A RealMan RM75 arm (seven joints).
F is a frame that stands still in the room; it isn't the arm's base.
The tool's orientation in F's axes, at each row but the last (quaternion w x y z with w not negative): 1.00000 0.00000 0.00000 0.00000; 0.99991 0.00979 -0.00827 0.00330; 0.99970 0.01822 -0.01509 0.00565; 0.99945 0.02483 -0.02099 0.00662; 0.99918 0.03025 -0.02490 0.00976; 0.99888 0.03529 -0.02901 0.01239; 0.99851 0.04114 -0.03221 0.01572; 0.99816 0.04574 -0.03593 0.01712; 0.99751 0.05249 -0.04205 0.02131
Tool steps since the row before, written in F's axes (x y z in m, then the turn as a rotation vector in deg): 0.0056 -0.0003 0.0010 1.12 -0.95 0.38; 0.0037 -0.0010 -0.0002 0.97 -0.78 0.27; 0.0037 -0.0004 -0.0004 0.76 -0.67 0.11; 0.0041 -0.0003 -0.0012 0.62 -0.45 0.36; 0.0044 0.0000 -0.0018 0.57 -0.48 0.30; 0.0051 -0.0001 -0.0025 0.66 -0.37 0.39; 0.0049 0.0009 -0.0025 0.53 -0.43 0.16; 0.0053 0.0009 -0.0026 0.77 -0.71 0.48; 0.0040 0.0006 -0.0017 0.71 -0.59 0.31
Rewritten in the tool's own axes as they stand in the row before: 0.0056 -0.0003 0.0010 1.12 -0.95 0.38; 0.0037 -0.0010 -0.0002 0.97 -0.78 0.27; 0.0037 -0.0005 -0.0005 0.76 -0.67 0.11; 0.0040 -0.0004 -0.0014 0.63 -0.44 0.36; 0.0043 -0.0002 -0.0020 0.58 -0.47 0.30; 0.0049 -0.0004 -0.0028 0.67 -0.36 0.38; 0.0047 0.0005 -0.0029 0.53 -0.43 0.16; 0.0051 0.0005 -0.0030 0.78 -0.69 0.49; 0.0039 0.0002 -0.0021 0.71 -0.59 0.31
